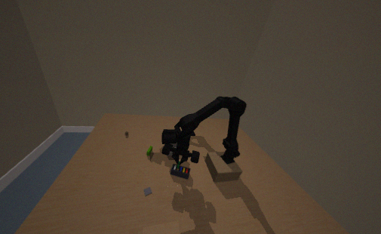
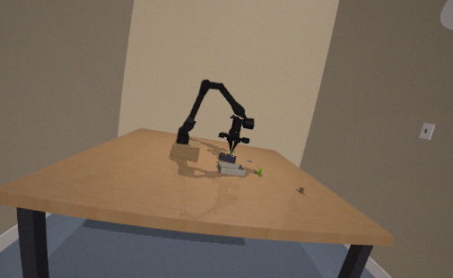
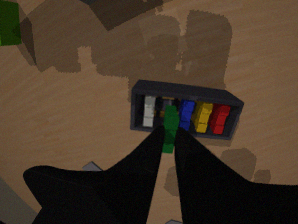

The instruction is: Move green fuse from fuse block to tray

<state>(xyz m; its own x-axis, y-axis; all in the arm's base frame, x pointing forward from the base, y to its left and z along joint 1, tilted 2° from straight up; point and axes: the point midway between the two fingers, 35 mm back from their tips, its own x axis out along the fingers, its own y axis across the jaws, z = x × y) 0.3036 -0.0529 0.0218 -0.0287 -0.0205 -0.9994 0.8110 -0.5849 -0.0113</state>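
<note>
Right now my gripper tip is 5 cm past the grey tray, 18 cm to the left of it and 7 cm above it. Round my gripper tip: dark peg: 24 cm ahead, 41 cm to the right, 6 cm below; then green fuse: 1 cm below.
</note>
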